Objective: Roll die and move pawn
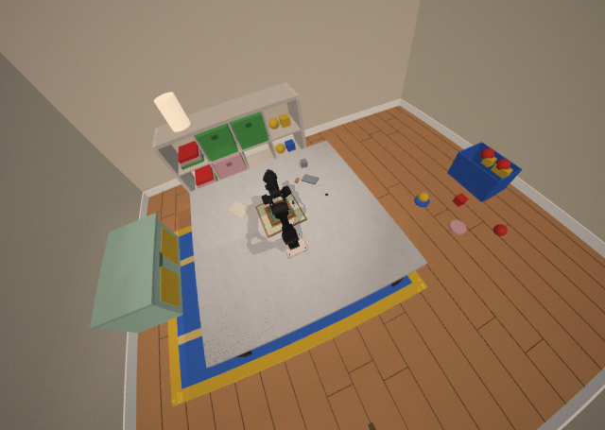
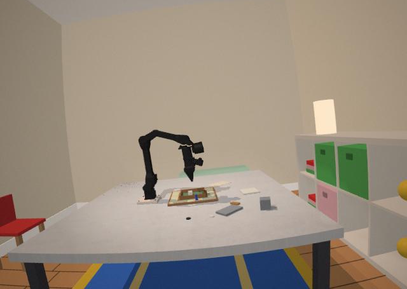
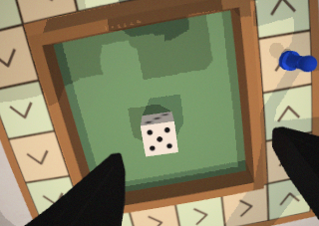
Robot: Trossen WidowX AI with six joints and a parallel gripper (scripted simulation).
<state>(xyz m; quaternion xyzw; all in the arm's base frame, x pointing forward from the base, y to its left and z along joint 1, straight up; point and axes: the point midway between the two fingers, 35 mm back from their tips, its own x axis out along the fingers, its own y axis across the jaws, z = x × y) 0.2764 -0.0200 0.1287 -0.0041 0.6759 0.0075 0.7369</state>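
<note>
The blue pawn lies 9 cm to the right of my gripper tip, 8 cm below it and 2 cm ahead of it. From my gripper tip the other things lie so: white die (8 cm below, 2 cm to the left, 2 cm behind); then green tray (10 cm below, 2 cm to the left, 1 cm behind); then orange piece (22 cm ahead, 20 cm to the right, 11 cm below).
</note>
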